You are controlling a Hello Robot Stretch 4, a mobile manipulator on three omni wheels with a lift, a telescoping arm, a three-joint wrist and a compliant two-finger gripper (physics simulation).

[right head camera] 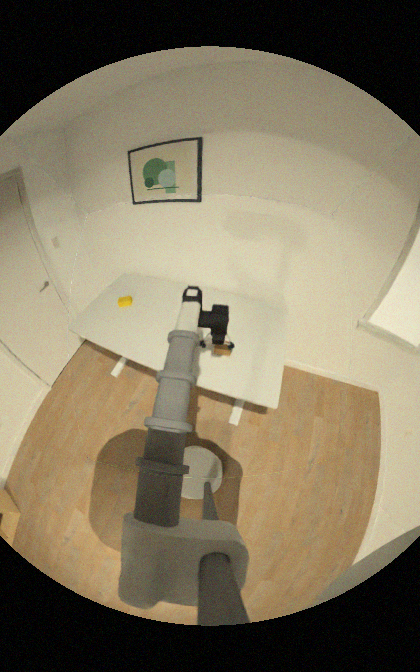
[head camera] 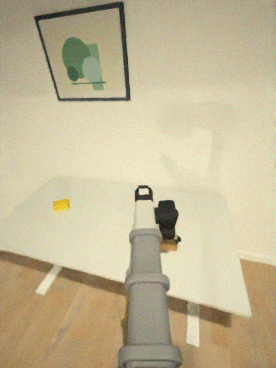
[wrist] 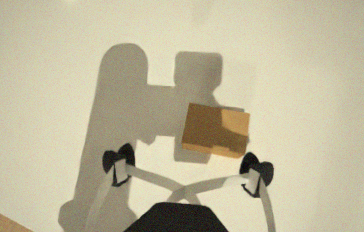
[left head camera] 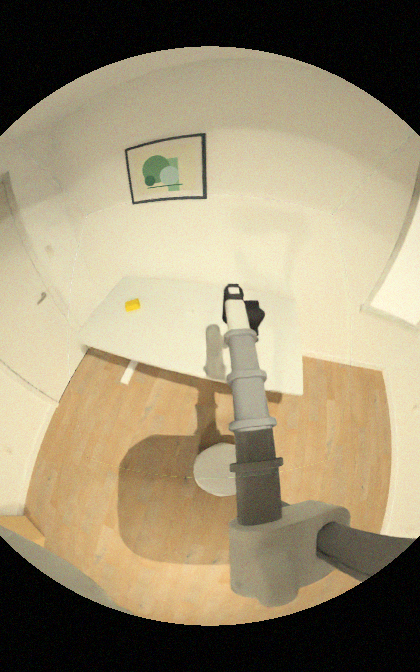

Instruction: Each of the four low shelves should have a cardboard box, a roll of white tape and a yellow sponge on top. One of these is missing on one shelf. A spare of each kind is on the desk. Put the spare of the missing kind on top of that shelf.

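Frame: origin at the robot's base, x back, y right, z up, level; millimetres.
Seen in the pictures: gripper, fingertip midpoint: (head camera: 163, 241) (wrist: 187, 161).
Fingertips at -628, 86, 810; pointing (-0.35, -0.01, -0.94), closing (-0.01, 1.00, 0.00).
Observation:
Pixels of each thing's top centre, then the offset from my fingertips to it, as dx, dy, dz. Level surfaces: height alone.
- brown cardboard box at its top centre: (wrist: 216, 127) (head camera: 168, 240) -59, +37, -68
- white desk at its surface level: dz -118
- yellow sponge at its top centre: (head camera: 60, 202) -418, -702, -73
A brown cardboard box (head camera: 169, 245) (right head camera: 221, 350) (wrist: 215, 129) lies on the white desk (head camera: 100, 240) (left head camera: 170, 345) (right head camera: 250, 375) (wrist: 310, 190), toward its right part. My gripper (wrist: 187, 161) (right head camera: 218, 344) points down over the desk and is open, with nothing between its fingertips. In the wrist view the box shows beyond the fingertips, right of the middle between them. A yellow sponge (head camera: 61, 204) (left head camera: 132, 305) (right head camera: 125, 301) lies on the left part of the desk. The white tape and the low shelves' tops cannot be made out.
The arm (head camera: 146, 265) (left head camera: 247, 375) (right head camera: 177, 375) reaches over the desk and hides part of it. A wall with a framed picture (head camera: 90, 55) stands behind the desk. A door (right head camera: 25, 270) is at the left. A piece of wooden furniture (right head camera: 7, 520) shows at the lower left edge.

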